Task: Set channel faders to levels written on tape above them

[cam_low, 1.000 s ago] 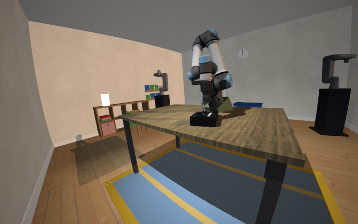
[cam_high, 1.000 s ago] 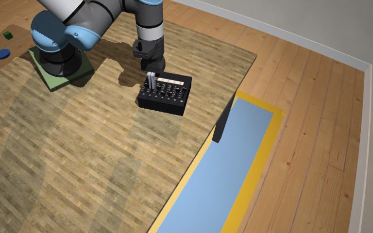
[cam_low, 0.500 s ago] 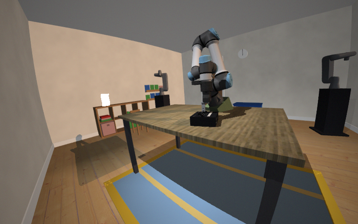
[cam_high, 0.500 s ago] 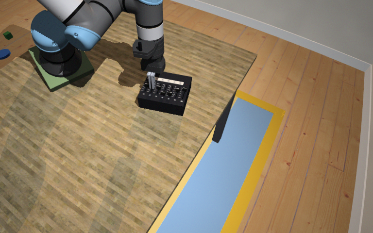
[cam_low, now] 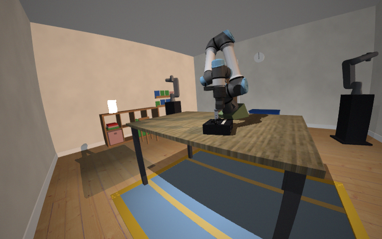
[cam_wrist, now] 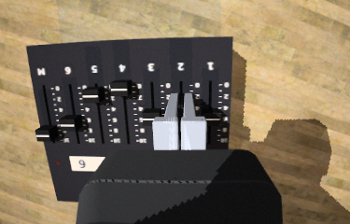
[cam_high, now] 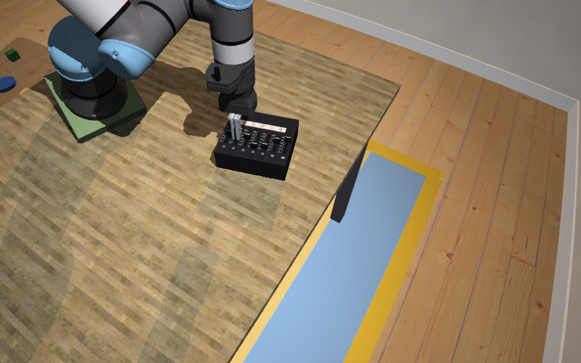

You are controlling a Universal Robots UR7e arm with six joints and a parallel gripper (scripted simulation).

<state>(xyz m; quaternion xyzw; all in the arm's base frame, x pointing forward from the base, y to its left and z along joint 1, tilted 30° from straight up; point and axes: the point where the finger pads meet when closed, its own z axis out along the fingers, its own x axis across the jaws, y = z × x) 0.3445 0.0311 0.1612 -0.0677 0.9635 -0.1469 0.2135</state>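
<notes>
Right now my hand is 7 cm short of the channel 5 fader cap, 1 cm to the left of it and 1 cm above it. The rest, counted from my hand: channel 6 fader cap: 9 cm ahead, 2 cm to the left, 1 cm below; master fader cap: 11 cm ahead, 3 cm to the left, 1 cm below.
</notes>
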